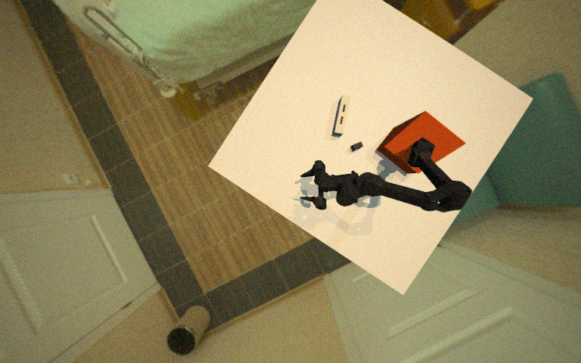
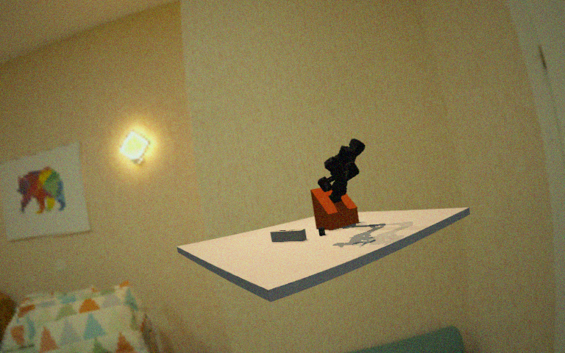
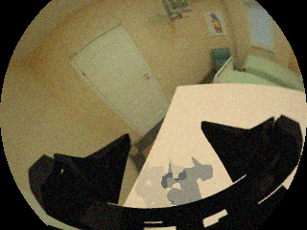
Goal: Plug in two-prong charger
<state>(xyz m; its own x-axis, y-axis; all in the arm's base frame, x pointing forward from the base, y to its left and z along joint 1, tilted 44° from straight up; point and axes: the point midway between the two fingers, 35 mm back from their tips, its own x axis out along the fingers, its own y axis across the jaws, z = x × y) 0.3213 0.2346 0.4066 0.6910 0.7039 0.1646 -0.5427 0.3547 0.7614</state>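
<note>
Now: gripper tip 34 cm to the left of the dark two-prong charger, 24 cm above it and 12 cm past it.
</note>
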